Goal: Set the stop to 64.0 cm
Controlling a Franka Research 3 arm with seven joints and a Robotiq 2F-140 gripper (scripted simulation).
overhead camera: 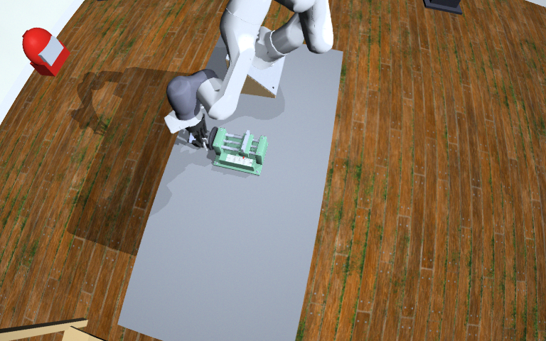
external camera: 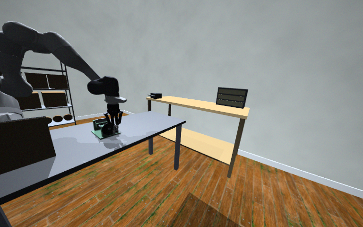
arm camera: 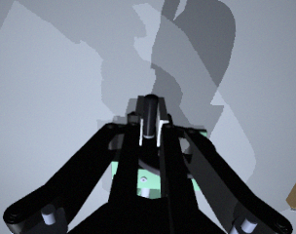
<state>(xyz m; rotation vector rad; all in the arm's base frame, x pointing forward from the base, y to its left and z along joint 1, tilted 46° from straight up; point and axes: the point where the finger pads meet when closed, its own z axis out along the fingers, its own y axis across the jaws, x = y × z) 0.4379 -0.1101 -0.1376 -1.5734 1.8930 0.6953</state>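
Right now my hand is 20 mm to the right of the dark handwheel and 10 mm above it. The rest, counted from my hand: stop carriage 170 mm to the left, 20 mm above, 10 mm ahead.
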